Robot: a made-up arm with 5 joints.
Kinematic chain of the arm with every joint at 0, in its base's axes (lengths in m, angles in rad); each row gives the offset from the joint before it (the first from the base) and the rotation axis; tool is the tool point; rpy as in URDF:
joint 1: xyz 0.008 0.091 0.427 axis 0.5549 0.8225 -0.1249
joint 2: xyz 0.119 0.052 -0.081 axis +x
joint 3: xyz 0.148 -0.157 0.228 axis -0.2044 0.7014 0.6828
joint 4: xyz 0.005 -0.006 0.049 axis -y
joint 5: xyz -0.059 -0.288 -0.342 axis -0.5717 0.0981 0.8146
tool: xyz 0.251 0.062 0.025 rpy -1.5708 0 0
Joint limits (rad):
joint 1: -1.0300..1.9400
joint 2: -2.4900..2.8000
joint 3: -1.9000..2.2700
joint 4: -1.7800..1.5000
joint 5: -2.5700..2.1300
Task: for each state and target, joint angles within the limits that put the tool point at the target. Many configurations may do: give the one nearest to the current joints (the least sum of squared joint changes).
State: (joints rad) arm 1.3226 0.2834 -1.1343 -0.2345 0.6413
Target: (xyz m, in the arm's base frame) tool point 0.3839 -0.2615 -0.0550
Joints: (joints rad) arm 0.7166 0.2746 -1.0166 0.6784 1.0785
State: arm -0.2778 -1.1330 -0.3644 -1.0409 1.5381
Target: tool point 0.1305 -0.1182 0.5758
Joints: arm -0.5413 -1.2505 -0.3667 -0.2943 1.7918
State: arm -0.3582 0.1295 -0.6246 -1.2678 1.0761
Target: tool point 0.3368 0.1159 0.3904
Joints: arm -0.8498 0.1581 -1.1162 -1.0385 0.9618
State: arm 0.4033 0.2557 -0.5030 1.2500 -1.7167
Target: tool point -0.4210 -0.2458 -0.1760
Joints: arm 1.0601 0.6524 -1.1888 1.2823 -1.5479
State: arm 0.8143 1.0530 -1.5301 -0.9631 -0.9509
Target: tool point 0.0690 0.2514 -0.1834
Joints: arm 0.4896 0.9920 -1.6337 -0.5615 -0.9034
